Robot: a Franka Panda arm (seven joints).
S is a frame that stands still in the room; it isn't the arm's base.
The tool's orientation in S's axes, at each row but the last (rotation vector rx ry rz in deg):
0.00 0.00 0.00
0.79 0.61 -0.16
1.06 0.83 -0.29
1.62 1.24 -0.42
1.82 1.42 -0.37
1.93 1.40 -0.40
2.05 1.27 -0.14
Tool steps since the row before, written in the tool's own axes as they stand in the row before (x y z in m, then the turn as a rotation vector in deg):
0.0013 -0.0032 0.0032 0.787 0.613 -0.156
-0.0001 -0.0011 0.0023 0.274 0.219 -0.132
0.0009 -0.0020 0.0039 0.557 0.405 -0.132
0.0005 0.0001 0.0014 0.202 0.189 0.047
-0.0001 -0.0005 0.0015 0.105 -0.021 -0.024
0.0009 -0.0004 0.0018 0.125 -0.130 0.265
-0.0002 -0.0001 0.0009 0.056 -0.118 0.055
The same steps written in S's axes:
0.0013 -0.0032 0.0032 0.787 0.613 -0.156
-0.0001 -0.0011 0.0023 0.273 0.220 -0.132
0.0009 -0.0021 0.0038 0.557 0.405 -0.133
0.0005 0.0001 0.0014 0.204 0.186 0.048
-0.0001 -0.0005 0.0015 0.104 -0.021 -0.027
0.0009 -0.0005 0.0018 0.130 -0.140 0.257
-0.0002 -0.0001 0.0009 0.057 -0.120 0.049

